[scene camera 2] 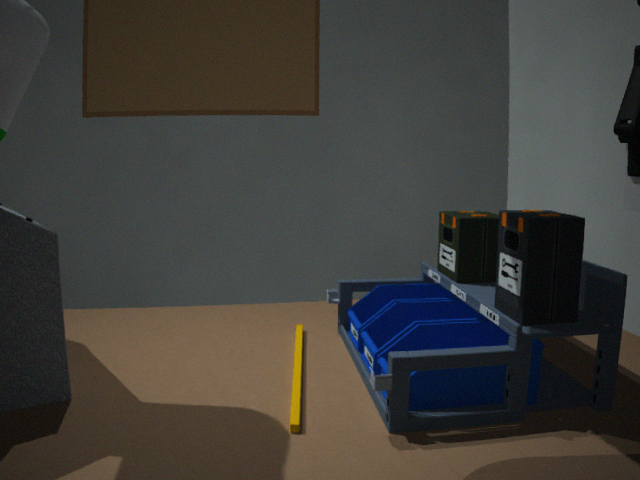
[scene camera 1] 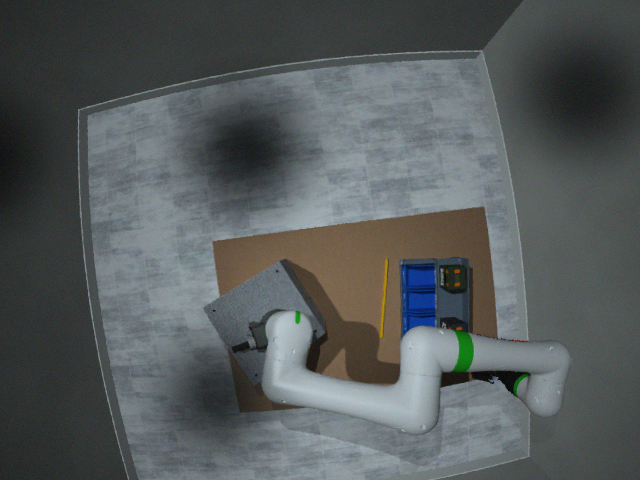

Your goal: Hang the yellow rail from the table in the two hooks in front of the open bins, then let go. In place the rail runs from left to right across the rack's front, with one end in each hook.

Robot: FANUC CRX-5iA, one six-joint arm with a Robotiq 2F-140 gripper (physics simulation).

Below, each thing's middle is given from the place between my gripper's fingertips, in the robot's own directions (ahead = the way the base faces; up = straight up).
Now: the yellow rail (scene camera 2: 296, 389) 320 mm to the left of my hand, 310 mm behind it and 230 mm below it. From my hand the other things lie so: dark box (scene camera 2: 539, 259) 130 mm to the left, 80 mm below, 80 mm behind.
